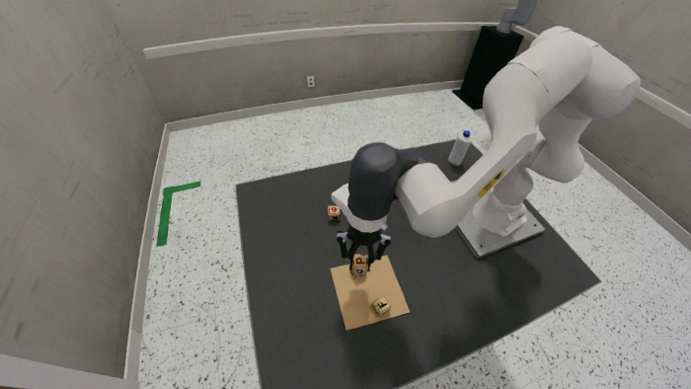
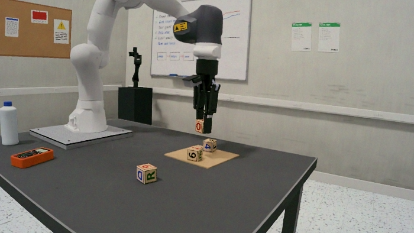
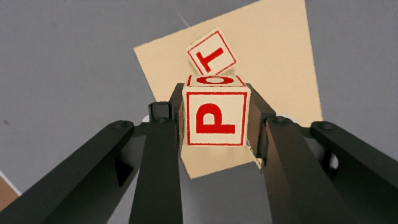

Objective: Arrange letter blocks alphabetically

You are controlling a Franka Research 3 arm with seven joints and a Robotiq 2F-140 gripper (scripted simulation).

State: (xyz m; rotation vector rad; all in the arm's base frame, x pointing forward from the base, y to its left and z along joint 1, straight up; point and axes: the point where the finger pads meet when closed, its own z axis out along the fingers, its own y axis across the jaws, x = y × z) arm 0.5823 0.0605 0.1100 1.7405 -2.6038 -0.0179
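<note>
Now: hand 20 mm past the tan mat, 40 mm to the right of it and 130 mm above it. From my hand the other things lie so: white bottle: 660 mm behind, 410 mm to the right, 50 mm below; orange meter: 380 mm behind, 430 mm to the right, 120 mm below; T block: 10 mm behind, 30 mm to the right, 110 mm below.
</note>
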